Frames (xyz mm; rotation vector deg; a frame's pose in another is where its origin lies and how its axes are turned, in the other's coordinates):
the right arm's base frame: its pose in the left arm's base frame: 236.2 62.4 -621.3 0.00 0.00 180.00
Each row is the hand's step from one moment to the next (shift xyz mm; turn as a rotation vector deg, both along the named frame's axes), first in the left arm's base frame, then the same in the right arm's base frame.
Working: the left arm's base frame: its pose in the right arm's base frame: 236.2 62.4 621.3 0.00 0.00 180.00

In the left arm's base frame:
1: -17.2 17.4 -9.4 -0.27 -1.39 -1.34
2: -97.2 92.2 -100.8 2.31 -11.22 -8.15
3: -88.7 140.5 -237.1 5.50 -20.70 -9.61
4: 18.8 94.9 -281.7 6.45 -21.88 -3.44
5: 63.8 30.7 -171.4 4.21 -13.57 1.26
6: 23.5 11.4 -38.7 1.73 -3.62 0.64
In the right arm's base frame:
1: 17.2 -17.4 -9.4 0.27 1.39 -1.34
2: 97.2 -92.2 -100.8 -2.31 11.22 -8.15
3: 88.7 -140.5 -237.1 -5.50 20.70 -9.61
4: -18.8 -94.9 -281.7 -6.45 21.88 -3.44
5: -63.8 -30.7 -171.4 -4.21 13.57 1.26
6: -23.5 -11.4 -38.7 -1.73 3.62 0.64

